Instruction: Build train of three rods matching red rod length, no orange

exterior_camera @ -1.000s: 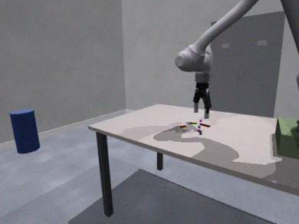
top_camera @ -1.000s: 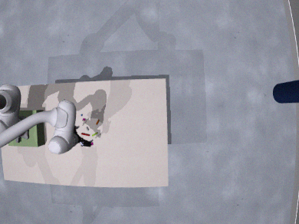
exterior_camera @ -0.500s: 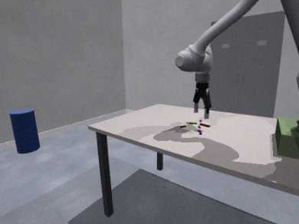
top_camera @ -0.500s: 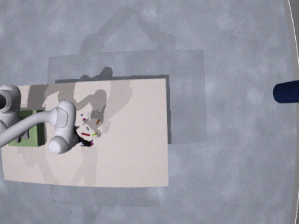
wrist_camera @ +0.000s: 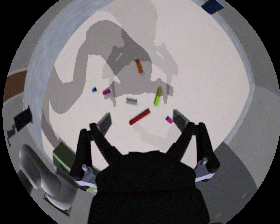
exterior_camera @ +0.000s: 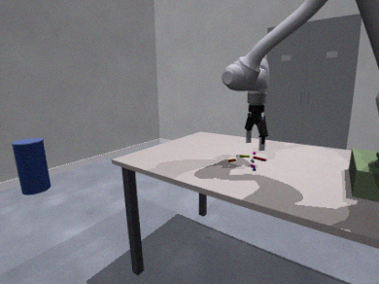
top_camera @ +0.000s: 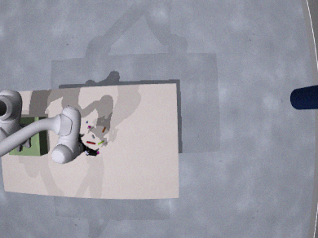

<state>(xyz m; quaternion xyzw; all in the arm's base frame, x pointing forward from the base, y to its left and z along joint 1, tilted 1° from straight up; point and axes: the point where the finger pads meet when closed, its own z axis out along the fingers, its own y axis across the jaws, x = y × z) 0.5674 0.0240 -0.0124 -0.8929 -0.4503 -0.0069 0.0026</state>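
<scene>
My gripper is now 13 cm to the right of the blue rod, 7 cm past it and 7 cm above it. The rest, counted from my hand: lime rod: 7 cm below, 6 cm ahead; then grey rod: 7 cm below, 3 cm to the left, 1 cm behind; then red rod: 7 cm below, 2 cm to the right, 2 cm behind.
</scene>
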